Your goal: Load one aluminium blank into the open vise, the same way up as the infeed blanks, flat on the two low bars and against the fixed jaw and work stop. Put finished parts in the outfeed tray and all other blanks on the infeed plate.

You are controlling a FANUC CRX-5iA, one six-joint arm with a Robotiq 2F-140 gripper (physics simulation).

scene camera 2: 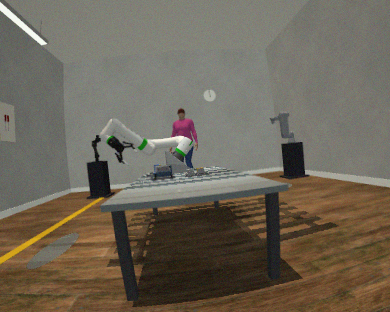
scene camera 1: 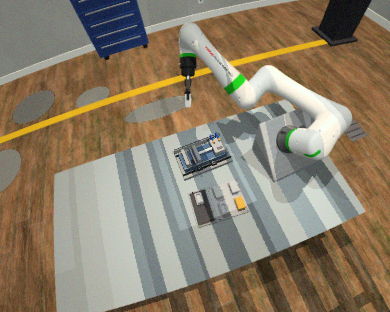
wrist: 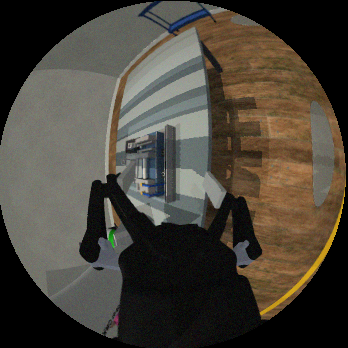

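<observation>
My gripper is open and empty, high up past the table's far edge in scene camera 1, apart from the vise. The vise stands on the table with blue and silver parts; what lies between its jaws is too small to tell. Beside it, the dark outfeed tray holds one light part. The light infeed plate bears several grey blanks, among them one near the vise and one at the corner, and an orange block.
The arm's slanted grey mount stands on the striped table, right of the vise in scene camera 1. A blue drawer cabinet stands beyond the table. A person in pink stands behind the table in scene camera 2.
</observation>
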